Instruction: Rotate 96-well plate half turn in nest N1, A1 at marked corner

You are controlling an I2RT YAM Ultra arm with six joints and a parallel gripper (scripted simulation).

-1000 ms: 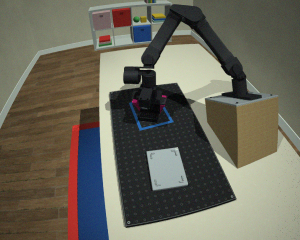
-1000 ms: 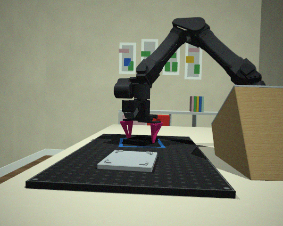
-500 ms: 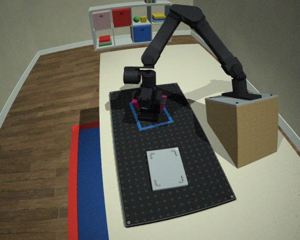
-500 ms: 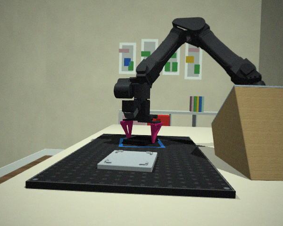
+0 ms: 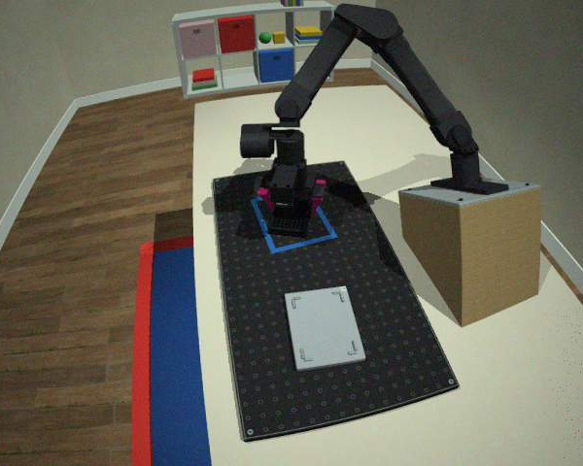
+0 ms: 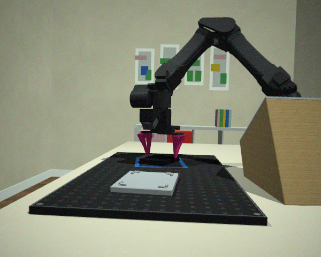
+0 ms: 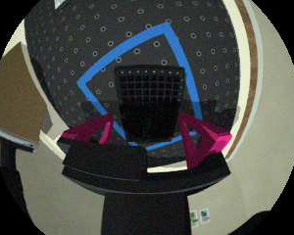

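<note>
My gripper is now 2 cm above the black 96-well plate. Also, from my hand: grey plate nest N1: 31 cm to the left, 4 cm ahead, 2 cm below.
</note>
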